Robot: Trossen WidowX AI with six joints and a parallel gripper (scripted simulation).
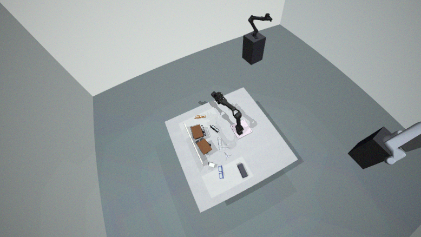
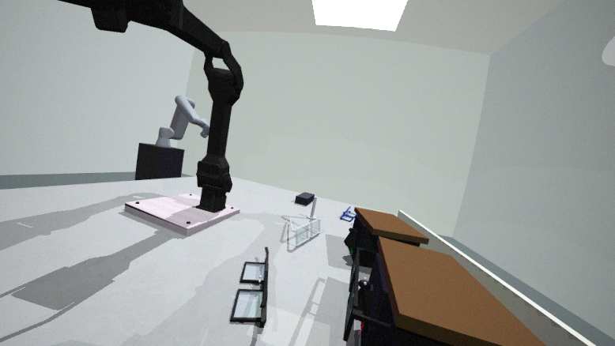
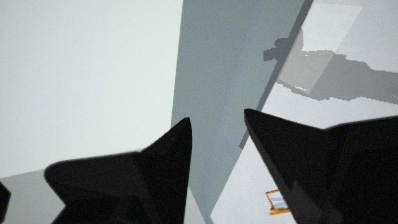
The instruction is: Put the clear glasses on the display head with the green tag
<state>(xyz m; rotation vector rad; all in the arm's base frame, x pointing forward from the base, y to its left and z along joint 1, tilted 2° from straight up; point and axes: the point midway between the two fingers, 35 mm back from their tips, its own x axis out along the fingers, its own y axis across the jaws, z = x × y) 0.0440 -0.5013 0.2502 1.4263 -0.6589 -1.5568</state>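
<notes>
My gripper tip is now 26 cm short of the thin stand, 70 cm to the right of it and 24 cm above it. Also, from my gripper tip: white rail 53 cm ahead, 34 cm to the left, 21 cm below; then display head 39 cm ahead, 25 cm to the left, 21 cm below; then white block 48 cm ahead, 70 cm to the left, 24 cm below.
</notes>
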